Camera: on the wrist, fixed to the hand. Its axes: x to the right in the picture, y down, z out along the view.
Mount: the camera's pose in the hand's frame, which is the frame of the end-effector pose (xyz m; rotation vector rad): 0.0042 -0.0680 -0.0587 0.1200 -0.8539 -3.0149
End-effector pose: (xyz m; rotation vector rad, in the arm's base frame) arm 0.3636 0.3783 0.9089 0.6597 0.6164 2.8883
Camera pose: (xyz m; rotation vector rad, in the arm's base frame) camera 0.3356 0.4198 0.8342 0.1353 0.4669 -0.2425
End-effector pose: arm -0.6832 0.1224 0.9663 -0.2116 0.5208 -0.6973
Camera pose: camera -0.7490 0.0676 0.9387 0.8163 0.9697 2.3138
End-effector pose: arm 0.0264 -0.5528 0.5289 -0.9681 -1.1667 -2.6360
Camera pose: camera -0.0295 -0.5453 0.4588 -0.2743 0.7257 -0.1033
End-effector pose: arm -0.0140 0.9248 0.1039 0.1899 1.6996 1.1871
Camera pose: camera -0.0361 0.8571 0.0490 -1.1835 -0.0928 -1.2043
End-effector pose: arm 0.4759 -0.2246 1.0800 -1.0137 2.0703 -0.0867
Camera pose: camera 0.4767 -0.2892 1.1426 -2.1829 -1.3801 -0.8685
